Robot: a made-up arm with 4 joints. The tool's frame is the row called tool.
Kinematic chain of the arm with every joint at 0, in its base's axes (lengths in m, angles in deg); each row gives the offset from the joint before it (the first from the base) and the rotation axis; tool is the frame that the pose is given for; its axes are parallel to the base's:
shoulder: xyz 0 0 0.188 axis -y
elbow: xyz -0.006 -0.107 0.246 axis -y
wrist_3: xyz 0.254 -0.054 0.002 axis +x
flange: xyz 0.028 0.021 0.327 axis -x
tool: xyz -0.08 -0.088 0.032
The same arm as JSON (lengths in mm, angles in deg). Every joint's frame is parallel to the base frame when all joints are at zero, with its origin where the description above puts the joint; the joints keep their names.
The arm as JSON. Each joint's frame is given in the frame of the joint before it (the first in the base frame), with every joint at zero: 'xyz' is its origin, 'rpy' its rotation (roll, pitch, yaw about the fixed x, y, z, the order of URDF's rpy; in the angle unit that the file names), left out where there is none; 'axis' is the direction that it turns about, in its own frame. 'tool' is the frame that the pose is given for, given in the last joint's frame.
{"units": {"length": "mm", "angle": "deg"}, "joints": [
  {"name": "shoulder", "type": "revolute", "origin": {"xyz": [0.0, 0.0, 188.0]}, "axis": "-y"},
  {"name": "elbow", "type": "revolute", "origin": {"xyz": [-6.0, -107.0, 246.0]}, "axis": "-y"},
  {"name": "wrist_3", "type": "revolute", "origin": {"xyz": [254.0, -54.0, 2.0]}, "axis": "+x"},
  {"name": "flange", "type": "revolute", "origin": {"xyz": [28.0, 21.0, 327.0]}, "axis": "-x"}
], "tool": {"origin": {"xyz": [-80.0, -88.0, 32.0]}}}

